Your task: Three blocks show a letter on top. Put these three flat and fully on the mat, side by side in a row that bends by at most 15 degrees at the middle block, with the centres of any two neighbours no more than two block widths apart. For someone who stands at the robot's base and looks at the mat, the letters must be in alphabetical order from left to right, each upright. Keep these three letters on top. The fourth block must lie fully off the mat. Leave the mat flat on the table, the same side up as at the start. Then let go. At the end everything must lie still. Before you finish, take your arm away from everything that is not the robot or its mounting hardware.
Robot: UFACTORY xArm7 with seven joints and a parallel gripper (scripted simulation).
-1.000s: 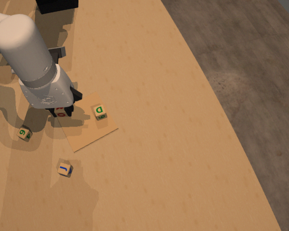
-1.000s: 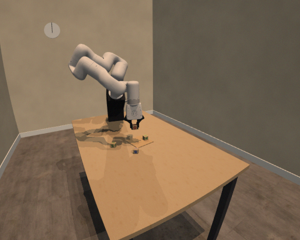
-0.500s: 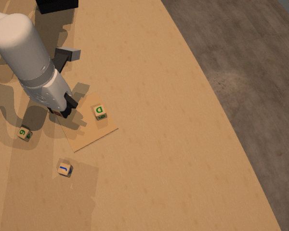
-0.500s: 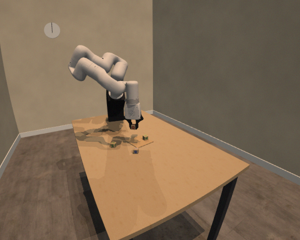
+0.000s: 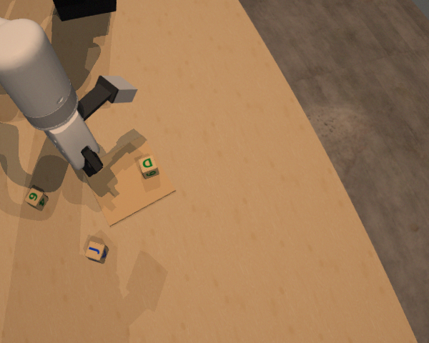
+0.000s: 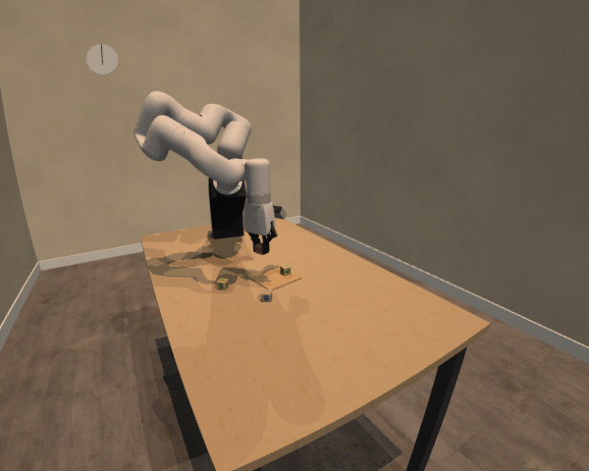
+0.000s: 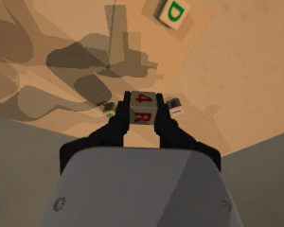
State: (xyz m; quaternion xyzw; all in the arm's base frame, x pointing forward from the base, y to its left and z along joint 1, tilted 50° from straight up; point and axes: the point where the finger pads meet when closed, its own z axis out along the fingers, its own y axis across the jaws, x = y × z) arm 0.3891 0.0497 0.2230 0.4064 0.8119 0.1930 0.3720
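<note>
My hand is 13 cm above the tan mat, 4 cm to the right of it and 1 cm past it. The rest, counted from my hand: green D block 11 cm below, 9 cm to the left, 2 cm behind.
</note>
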